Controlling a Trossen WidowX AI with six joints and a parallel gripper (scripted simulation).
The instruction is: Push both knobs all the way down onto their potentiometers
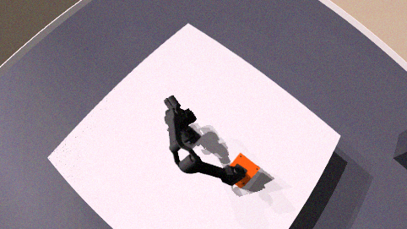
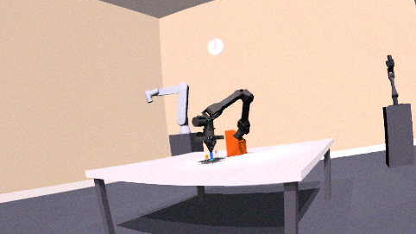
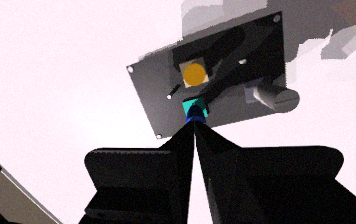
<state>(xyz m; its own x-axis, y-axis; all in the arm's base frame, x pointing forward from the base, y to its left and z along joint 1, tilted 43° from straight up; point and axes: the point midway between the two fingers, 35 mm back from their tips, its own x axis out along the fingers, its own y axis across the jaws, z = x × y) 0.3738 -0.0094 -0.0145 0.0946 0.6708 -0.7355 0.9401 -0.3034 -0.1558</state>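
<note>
Now: gripper tip 1 cm above the blue knob.
</note>
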